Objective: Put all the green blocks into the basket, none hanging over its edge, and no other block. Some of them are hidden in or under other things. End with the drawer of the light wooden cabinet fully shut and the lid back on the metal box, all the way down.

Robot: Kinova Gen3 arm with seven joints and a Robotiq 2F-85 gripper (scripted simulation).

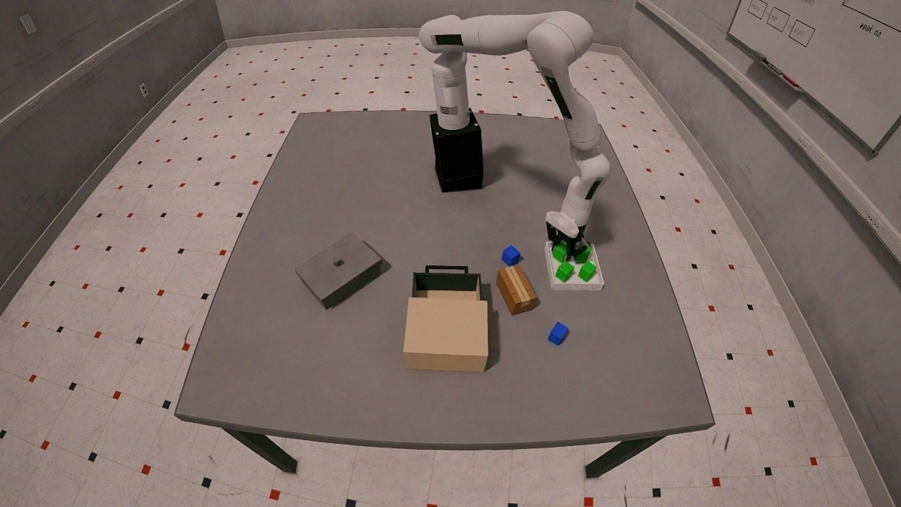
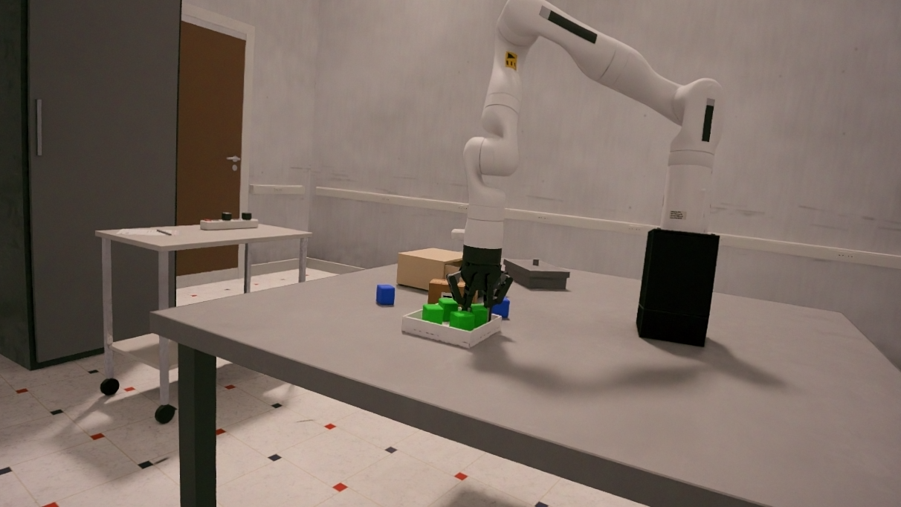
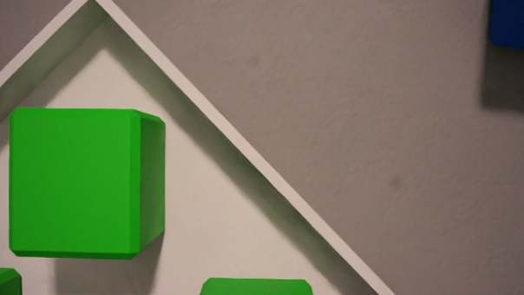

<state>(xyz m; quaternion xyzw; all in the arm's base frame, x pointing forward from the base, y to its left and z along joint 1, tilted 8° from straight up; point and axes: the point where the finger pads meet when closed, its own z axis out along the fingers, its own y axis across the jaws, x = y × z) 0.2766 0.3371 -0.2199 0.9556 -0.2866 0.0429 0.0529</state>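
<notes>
The white basket is 30 mm ahead of my hand, 40 mm to the left of it and 20 mm below it. The rest, counted from my hand: light wooden cabinet (280 mm ahead, 260 mm to the right, 10 mm above); brown cardboard box (150 mm ahead, 110 mm to the right, 10 mm above); drawer (220 mm ahead, 270 mm to the right, 10 mm above).
</notes>
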